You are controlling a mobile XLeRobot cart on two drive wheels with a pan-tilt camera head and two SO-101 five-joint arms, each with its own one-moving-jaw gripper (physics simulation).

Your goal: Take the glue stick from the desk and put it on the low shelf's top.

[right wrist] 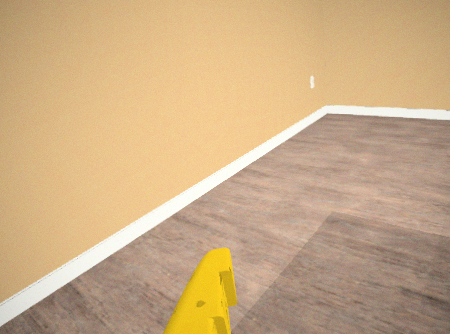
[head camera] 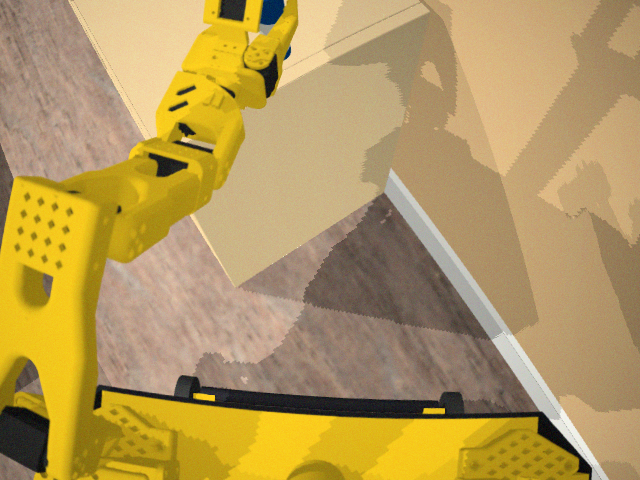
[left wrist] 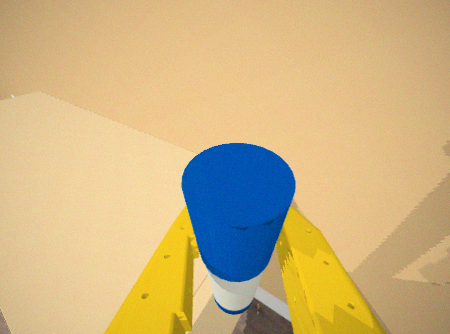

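Pixels of known places: left hand at its tool point: [left wrist: 203,210]; right hand at its tool point: [right wrist: 232,268]; left arm's base at its link origin: [head camera: 94,475].
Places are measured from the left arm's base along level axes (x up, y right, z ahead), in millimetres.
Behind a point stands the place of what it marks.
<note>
The glue stick [head camera: 272,12] @[x 38, y 99, z 352 mm] [left wrist: 235,250] @[x 44, y 89, z 351 mm] has a blue cap and a white body with a blue end. It stands lengthwise between the jaws of my left gripper [head camera: 276,16] @[x 26, y 87, z 379 mm] [left wrist: 239,220] @[x 26, y 87, z 379 mm], which press on its two sides. The low shelf [head camera: 320,139] @[x -352, y 133, z 439 mm] [left wrist: 85,180] @[x -164, y -96, z 680 mm] is a pale wooden box; its top shows in the head view's upper part, with the left gripper over it. The gap between glue stick and top is hard to tell. My right gripper [right wrist: 220,255] shows one notched jaw, so it is fully open, above the floor.
The tan wall [head camera: 558,289] @[x -405, y 499, z 257 mm] [left wrist: 280,75] @[x 24, y 250, z 578 mm] [right wrist: 125,125] @[x -176, y 463, z -1832 mm] stands close beyond the shelf's right side. A white skirting board [head camera: 444,248] @[x -686, y 375, z 397 mm] [right wrist: 200,187] @[x -716, y 131, z -2072 mm] runs along its foot. The cart's yellow front deck [head camera: 310,439] is at the bottom of the head view, with brown floor [head camera: 155,299] @[x -774, y -195, z 276 mm] between it and the shelf.
</note>
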